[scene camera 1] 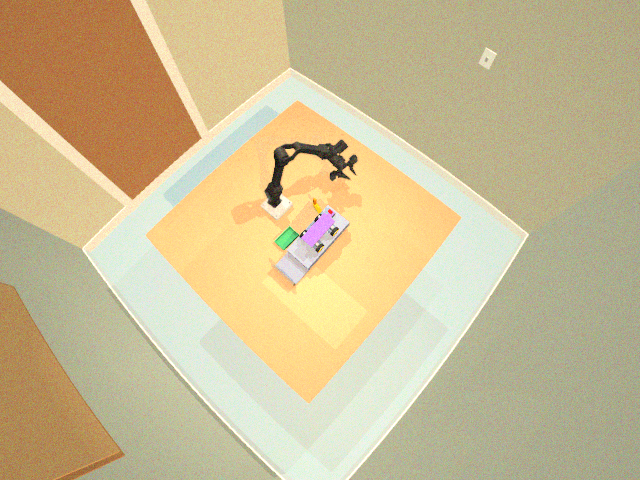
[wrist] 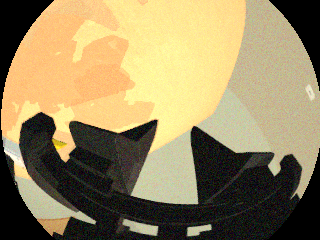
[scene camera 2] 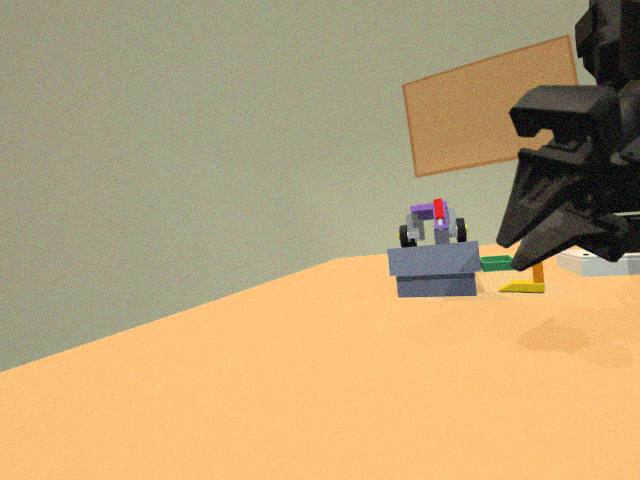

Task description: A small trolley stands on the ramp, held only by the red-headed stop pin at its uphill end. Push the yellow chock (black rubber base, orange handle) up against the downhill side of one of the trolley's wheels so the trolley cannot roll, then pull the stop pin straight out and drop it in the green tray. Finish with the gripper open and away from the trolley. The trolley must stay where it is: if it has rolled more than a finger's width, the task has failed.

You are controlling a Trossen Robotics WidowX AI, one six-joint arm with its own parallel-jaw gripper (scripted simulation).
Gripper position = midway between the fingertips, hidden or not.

In view: my gripper (scene camera 2: 507, 257).
My gripper also shows in the wrist view (wrist: 174, 126).
